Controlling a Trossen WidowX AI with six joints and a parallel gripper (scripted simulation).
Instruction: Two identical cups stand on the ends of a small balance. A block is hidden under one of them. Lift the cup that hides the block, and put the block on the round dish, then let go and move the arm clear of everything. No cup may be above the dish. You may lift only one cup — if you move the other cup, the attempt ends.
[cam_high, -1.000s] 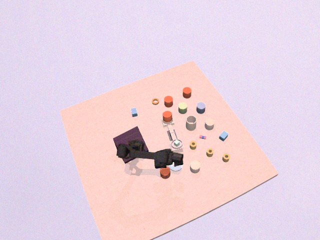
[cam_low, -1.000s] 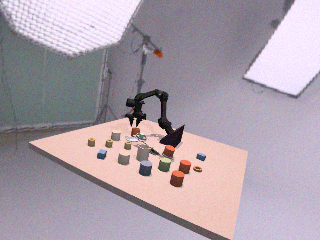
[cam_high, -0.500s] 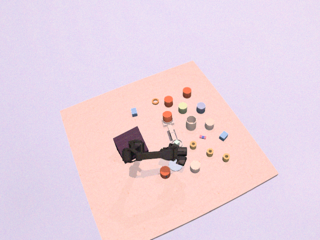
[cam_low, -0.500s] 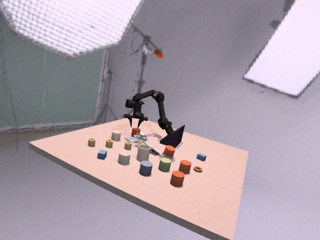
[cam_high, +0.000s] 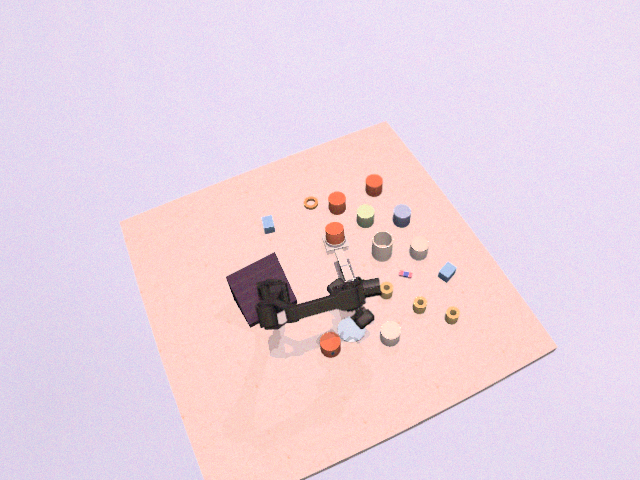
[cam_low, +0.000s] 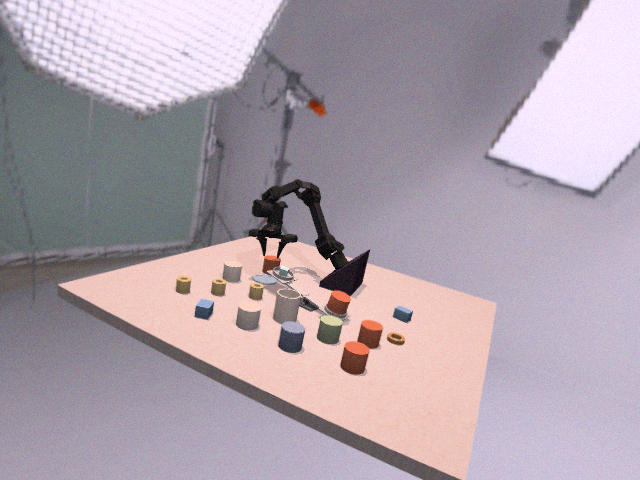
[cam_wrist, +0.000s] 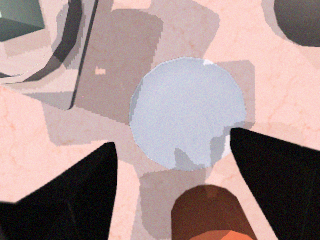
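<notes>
My gripper tip is now 4 cm short of the pale green block, 10 cm to the right of it and 2 cm above it. Also, from my gripper tip: grey balance 6 cm ahead, 22 cm to the left, 7 cm below; then round dish 1 cm behind, 2 cm to the right, 10 cm below.
</notes>
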